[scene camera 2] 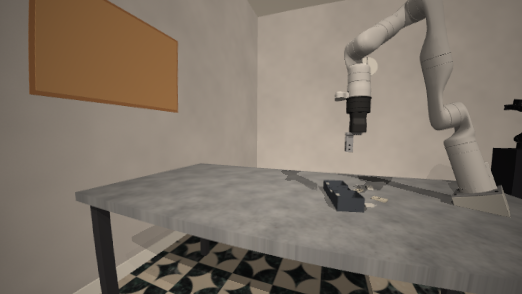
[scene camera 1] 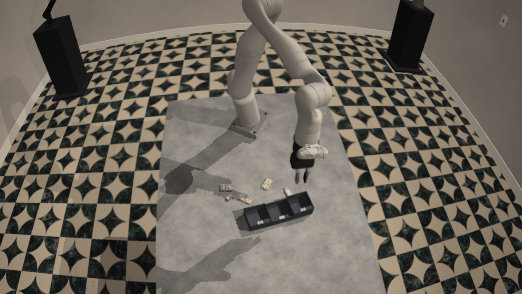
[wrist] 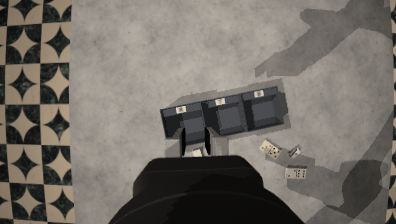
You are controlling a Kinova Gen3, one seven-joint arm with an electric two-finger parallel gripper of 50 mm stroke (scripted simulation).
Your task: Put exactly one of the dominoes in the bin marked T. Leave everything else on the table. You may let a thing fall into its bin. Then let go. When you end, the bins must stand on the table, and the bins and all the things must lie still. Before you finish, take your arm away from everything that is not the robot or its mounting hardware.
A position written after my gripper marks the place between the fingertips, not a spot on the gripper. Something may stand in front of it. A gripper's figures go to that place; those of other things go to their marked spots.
Labels:
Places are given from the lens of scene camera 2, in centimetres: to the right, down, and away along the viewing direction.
my gripper (scene camera 2: pixel 348 151): 30, 2, 62
dark bin (scene camera 2: pixel 347 200): 28, 17, 58

